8 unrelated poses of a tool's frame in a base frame.
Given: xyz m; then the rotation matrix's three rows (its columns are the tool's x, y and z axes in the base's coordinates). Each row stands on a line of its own.
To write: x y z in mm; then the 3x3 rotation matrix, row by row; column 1 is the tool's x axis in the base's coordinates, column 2 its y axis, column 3 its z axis. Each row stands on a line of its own. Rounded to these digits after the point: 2 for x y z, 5 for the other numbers.
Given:
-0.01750 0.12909 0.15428
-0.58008 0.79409 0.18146
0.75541 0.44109 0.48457
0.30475 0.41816 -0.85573
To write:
-17.50 129.09 154.28
-0.58008 0.79409 0.18146
0.75541 0.44109 0.48457
0.30475 0.41816 -0.85573

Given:
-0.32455 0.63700 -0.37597
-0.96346 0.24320 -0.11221
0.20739 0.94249 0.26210
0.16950 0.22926 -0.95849
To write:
-324.55 637.00 -375.97
-0.96346 0.24320 -0.11221
0.20739 0.94249 0.26210
0.16950 0.22926 -0.95849

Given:
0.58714 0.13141 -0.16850
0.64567 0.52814 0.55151
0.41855 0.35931 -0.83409
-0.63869 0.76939 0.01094
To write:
587.14 131.41 -168.50
0.64567 0.52814 0.55151
0.41855 0.35931 -0.83409
-0.63869 0.76939 0.01094

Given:
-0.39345 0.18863 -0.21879
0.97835 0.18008 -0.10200
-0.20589 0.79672 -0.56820
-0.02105 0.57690 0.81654
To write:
-393.45 188.63 -218.79
0.97835 0.18008 -0.10200
-0.20589 0.79672 -0.56820
-0.02105 0.57690 0.81654

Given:
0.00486 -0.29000 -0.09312
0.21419 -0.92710 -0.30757
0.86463 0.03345 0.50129
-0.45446 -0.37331 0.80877
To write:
4.86 -290.00 -93.12
0.21419 -0.92710 -0.30757
0.86463 0.03345 0.50129
-0.45446 -0.37331 0.80877

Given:
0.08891 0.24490 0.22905
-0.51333 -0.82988 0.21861
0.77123 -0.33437 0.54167
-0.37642 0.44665 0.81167
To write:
88.91 244.90 229.05
-0.51333 -0.82988 0.21861
0.77123 -0.33437 0.54167
-0.37642 0.44665 0.81167

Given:
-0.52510 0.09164 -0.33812
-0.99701 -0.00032 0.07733
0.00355 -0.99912 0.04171
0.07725 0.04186 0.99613
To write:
-525.10 91.64 -338.12
-0.99701 -0.00032 0.07733
0.00355 -0.99912 0.04171
0.07725 0.04186 0.99613

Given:
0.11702 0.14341 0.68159
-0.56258 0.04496 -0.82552
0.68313 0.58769 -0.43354
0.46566 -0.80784 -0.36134
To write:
117.02 143.41 681.59
-0.56258 0.04496 -0.82552
0.68313 0.58769 -0.43354
0.46566 -0.80784 -0.36134

